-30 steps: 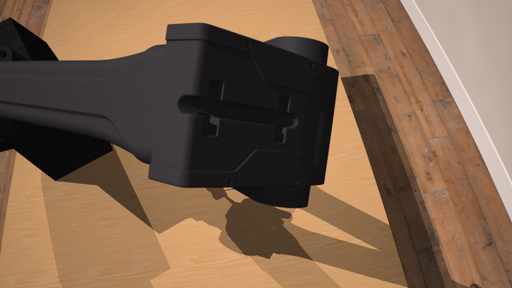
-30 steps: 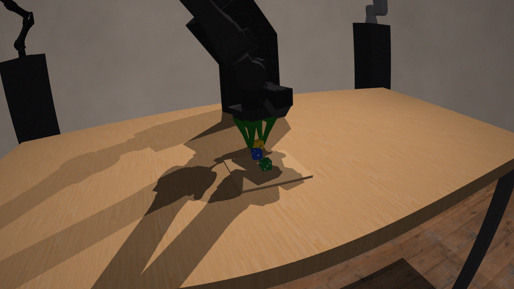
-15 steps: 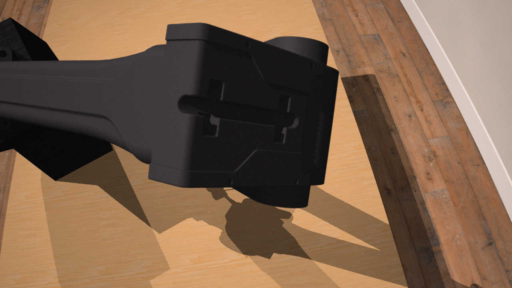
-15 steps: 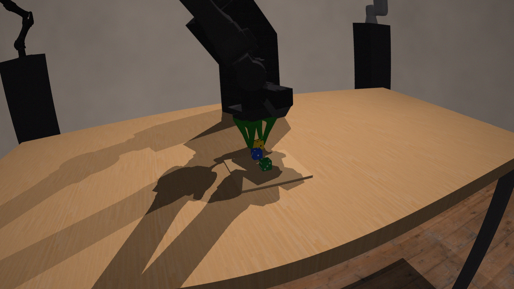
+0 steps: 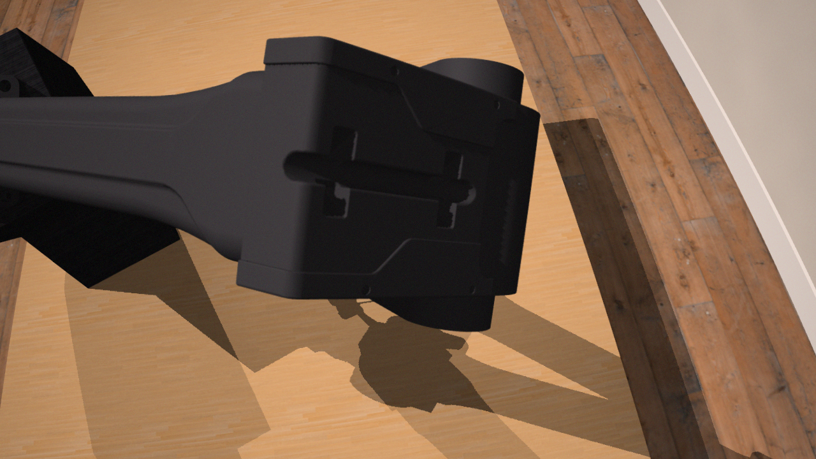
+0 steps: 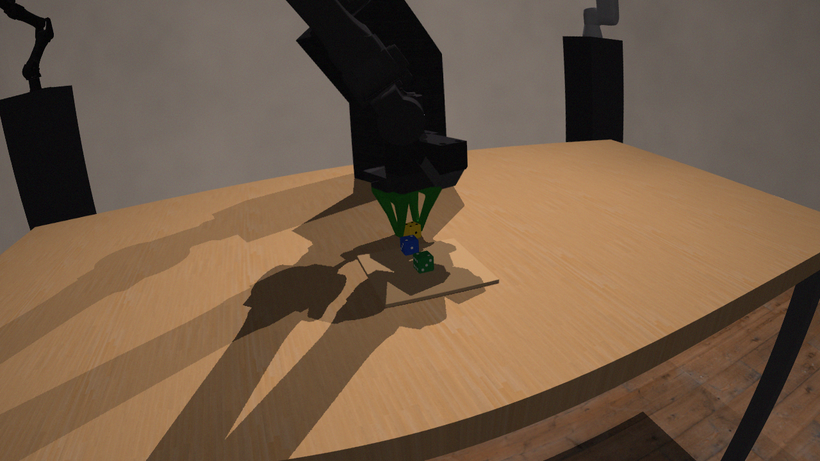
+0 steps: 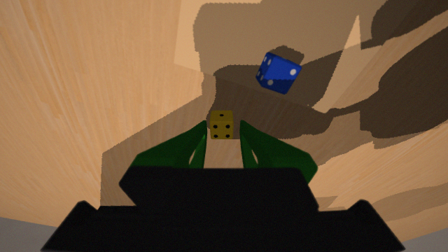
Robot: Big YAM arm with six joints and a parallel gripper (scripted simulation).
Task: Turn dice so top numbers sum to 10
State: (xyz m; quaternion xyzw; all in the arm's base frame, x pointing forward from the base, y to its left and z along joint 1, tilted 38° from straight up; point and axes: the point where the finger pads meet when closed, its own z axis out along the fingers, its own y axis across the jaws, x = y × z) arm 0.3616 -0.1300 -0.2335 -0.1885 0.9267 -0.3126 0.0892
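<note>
Right now my hand is right at the yellow die. From my hand the other things lie so: green die 12 cm ahead, 2 cm to the right; then blue die 6 cm ahead, 2 cm to the right; then tan mat 11 cm ahead, 2 cm to the right, 1 cm below.
</note>
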